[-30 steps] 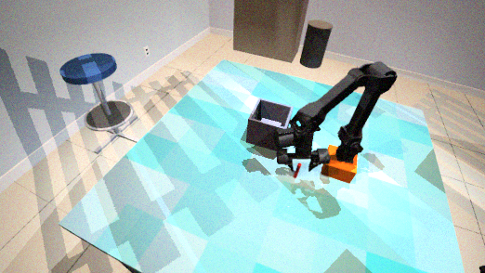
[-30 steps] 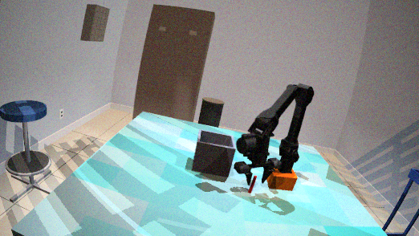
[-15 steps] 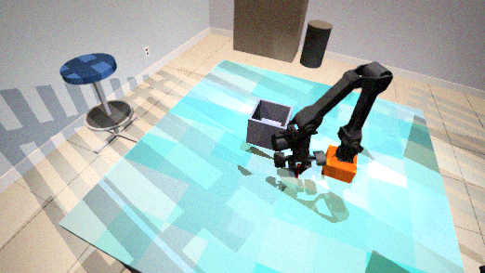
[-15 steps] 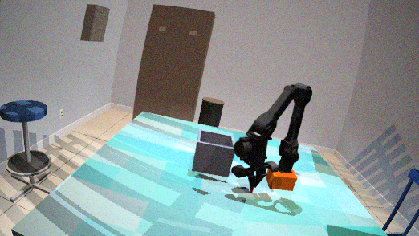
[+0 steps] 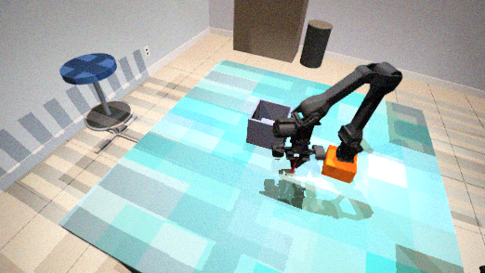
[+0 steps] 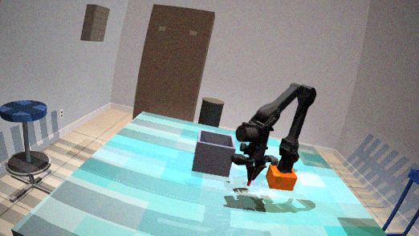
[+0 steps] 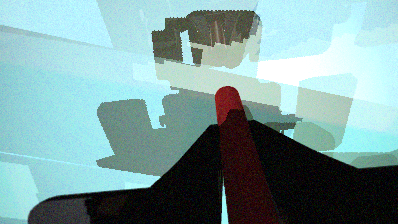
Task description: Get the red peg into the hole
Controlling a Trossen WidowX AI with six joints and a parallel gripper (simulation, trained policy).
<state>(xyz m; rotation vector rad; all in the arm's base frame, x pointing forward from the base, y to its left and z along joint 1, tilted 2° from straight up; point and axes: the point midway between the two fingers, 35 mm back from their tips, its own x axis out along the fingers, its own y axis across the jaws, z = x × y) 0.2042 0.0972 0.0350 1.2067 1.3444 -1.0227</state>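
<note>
Right now my gripper tip is 110 mm short of the plate, 220 mm to the left of it and 20 mm above it. The rest, counted from my gripper tip: red peg (10 mm to the right, 10 mm above).
</note>
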